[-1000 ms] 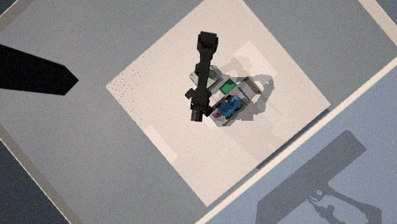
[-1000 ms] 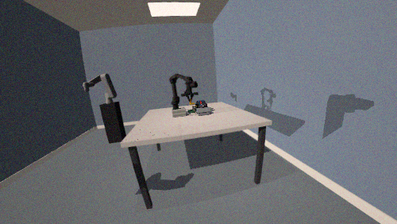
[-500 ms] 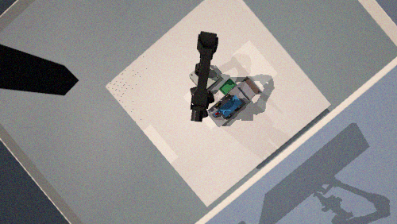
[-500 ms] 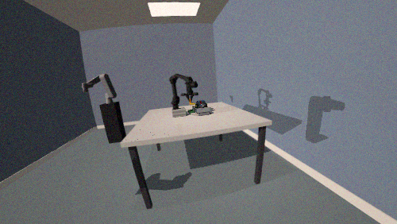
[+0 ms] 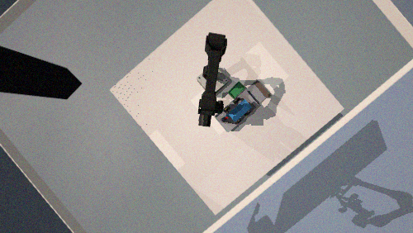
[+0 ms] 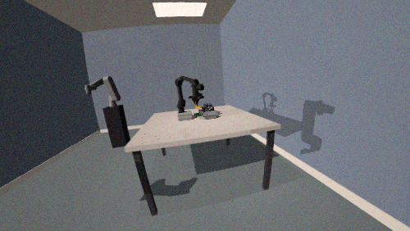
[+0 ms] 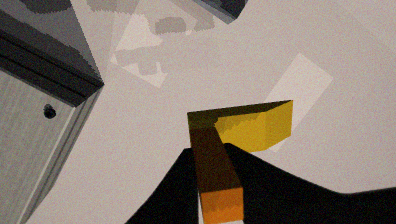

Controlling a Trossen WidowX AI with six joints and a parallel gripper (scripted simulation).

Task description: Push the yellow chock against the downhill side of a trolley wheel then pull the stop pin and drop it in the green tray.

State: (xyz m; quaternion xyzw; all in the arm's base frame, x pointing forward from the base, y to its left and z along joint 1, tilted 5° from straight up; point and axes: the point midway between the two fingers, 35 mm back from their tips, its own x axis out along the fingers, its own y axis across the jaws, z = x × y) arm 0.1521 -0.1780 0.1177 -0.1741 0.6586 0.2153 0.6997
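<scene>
The yellow chock is 1 cm ahead of my gripper tip, 2 cm to the right of it and 1 cm below it. From my gripper tip the other things lie so: grey ramp: 16 cm ahead, 14 cm to the left, 13 cm below; then red-headed stop pin: 13 cm ahead, 3 cm to the left, 4 cm below; then blue trolley: 16 cm ahead, 13 cm to the left, 6 cm below.
</scene>
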